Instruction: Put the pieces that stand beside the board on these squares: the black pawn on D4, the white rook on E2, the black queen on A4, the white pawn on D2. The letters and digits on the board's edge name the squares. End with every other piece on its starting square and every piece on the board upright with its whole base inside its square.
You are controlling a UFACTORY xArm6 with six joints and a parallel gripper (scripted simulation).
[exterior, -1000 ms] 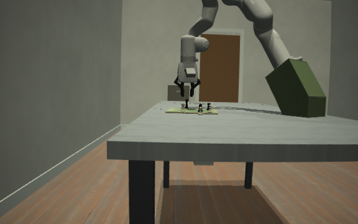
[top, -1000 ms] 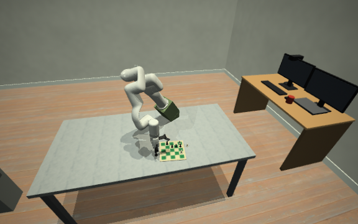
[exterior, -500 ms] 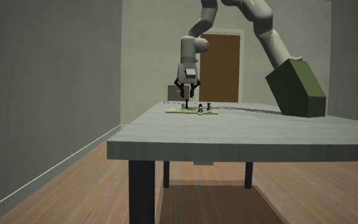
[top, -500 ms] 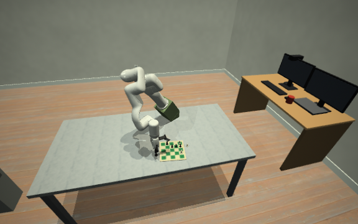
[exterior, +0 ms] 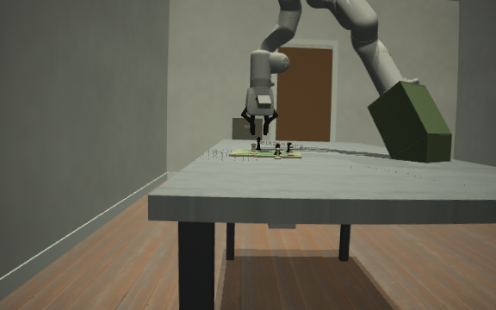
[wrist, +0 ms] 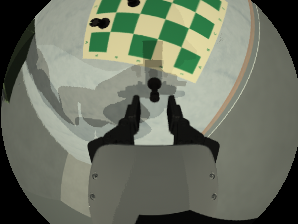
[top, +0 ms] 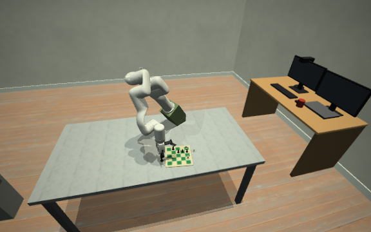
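The black queen is 50 mm below my hand. Also, from my hand: chessboard (10 mm behind, 140 mm to the left, 80 mm below); white rook (40 mm ahead, 210 mm to the left, 60 mm below).
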